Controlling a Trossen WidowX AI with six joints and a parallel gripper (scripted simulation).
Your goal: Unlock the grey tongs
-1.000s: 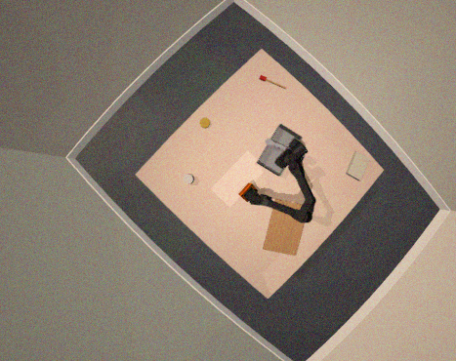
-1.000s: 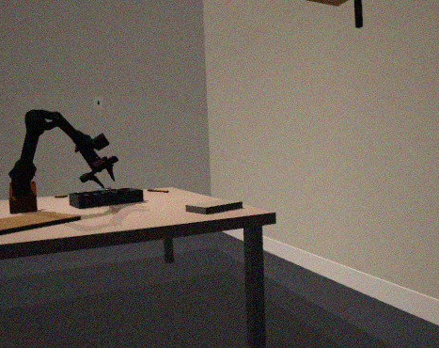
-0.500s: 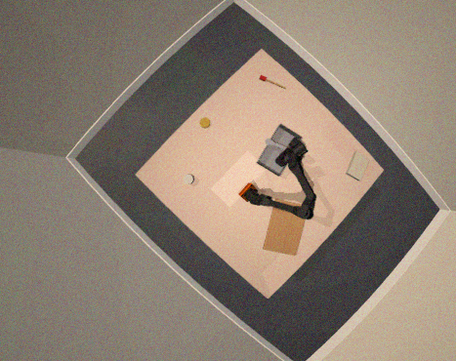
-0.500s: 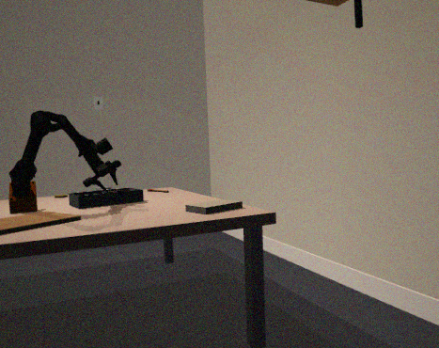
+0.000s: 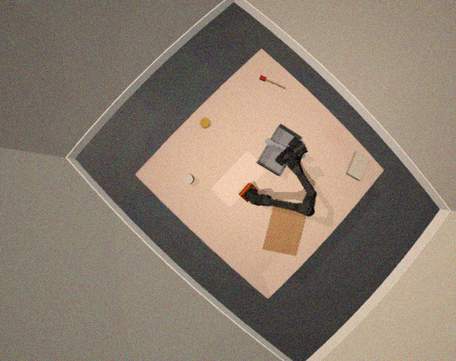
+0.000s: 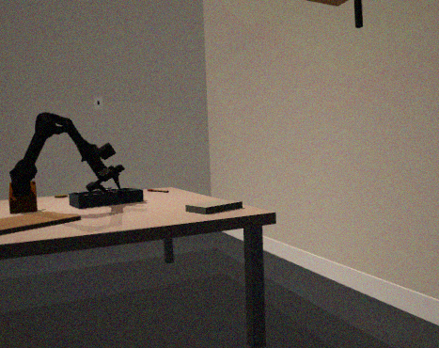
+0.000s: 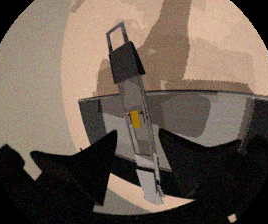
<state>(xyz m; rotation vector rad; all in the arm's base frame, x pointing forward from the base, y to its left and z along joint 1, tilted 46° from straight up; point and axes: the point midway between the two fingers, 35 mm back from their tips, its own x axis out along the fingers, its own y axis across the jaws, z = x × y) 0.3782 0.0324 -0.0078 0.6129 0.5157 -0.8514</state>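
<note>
My gripper tip is 30 mm to the left of the yellow lock piece and 20 mm below it. The rest, counted from my gripper tip: wooden board 360 mm behind, 390 mm to the right, 40 mm below; then roasting tin 40 mm behind, 30 mm to the left, 20 mm below; then red-headed spatula 270 mm ahead, 440 mm to the left, 40 mm below.
</note>
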